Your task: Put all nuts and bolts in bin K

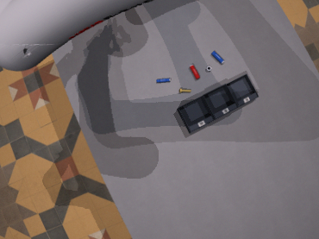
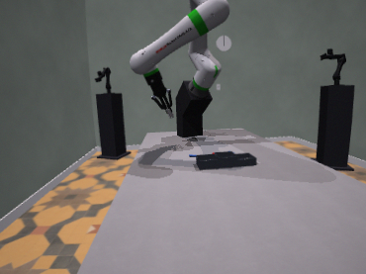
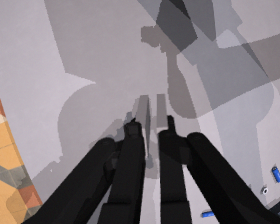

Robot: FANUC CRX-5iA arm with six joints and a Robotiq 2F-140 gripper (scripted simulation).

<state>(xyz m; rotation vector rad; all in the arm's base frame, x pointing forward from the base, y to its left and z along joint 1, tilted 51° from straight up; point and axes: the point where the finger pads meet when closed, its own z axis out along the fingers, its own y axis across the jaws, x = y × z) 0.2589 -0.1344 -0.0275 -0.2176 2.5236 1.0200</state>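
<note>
Right now my hand is 30 cm short of the dark tray, 37 cm to the right of it and 18 cm above it. Also, from my hand: yellow bolt 25 cm ahead, 26 cm to the left, 20 cm below; then thin blue piece 21 cm ahead, 20 cm to the left, 20 cm below; then red cylinder 19 cm ahead, 30 cm to the left, 20 cm below.
</note>
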